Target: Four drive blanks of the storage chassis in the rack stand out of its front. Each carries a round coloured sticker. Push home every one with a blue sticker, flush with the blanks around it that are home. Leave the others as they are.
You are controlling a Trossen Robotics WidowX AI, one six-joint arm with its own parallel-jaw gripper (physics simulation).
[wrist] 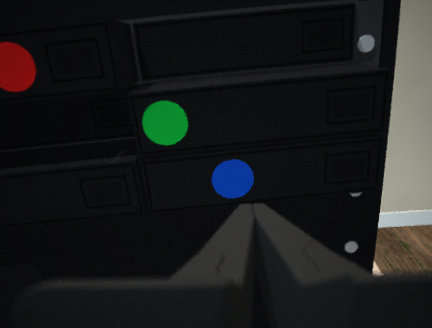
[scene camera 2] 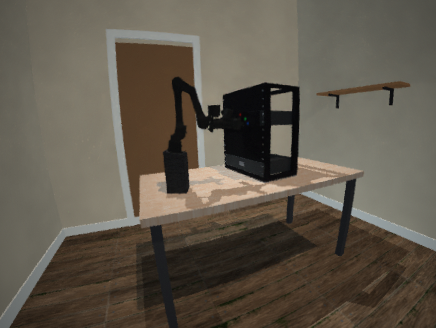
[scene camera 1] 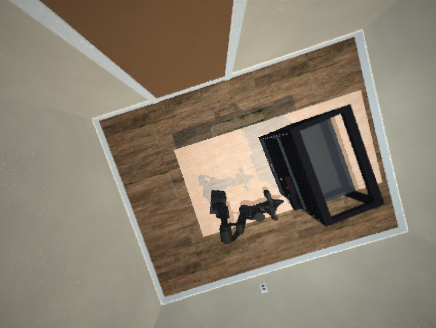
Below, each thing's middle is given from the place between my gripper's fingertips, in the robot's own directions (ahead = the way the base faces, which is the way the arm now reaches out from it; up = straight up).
I see the black rack (scene camera 1: pixel 308 150) 23 cm ahead of my hand, 14 cm to the left of it and 7 cm below it.
